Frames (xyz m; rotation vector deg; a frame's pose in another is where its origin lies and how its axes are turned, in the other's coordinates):
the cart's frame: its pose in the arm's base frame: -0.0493 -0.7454 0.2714 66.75 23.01 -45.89
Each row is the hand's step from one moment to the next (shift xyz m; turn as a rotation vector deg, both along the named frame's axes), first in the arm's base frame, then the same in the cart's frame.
Working: the arm's base frame: its pose in the cart's frame: -0.0470 -0.0161 -0.7932 -66.75 -23.01 45.89

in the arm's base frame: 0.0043 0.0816 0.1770 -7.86 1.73 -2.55
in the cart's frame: -0.1424 0.1328 -0.0107 -4.15 -7.17 -1.62
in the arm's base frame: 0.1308 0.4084 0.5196 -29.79 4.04 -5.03
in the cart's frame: -0.3979 0.5052 -0.2008 -17.92 -24.57 -2.11
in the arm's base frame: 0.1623 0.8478 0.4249 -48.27 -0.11 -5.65
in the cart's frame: -0.4670 0.5403 -0.6447 -28.37 -39.29 3.65
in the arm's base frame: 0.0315 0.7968 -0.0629 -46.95 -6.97 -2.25
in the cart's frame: -0.2143 0.1159 -0.7619 -27.35 -37.24 11.07
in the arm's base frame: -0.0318 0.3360 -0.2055 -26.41 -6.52 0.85
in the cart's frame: -0.0022 -0.1015 -0.3819 -15.88 -20.00 9.41
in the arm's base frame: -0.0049 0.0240 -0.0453 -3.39 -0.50 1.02
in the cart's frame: 0.0183 -0.0292 -0.0382 -2.76 -1.91 1.23
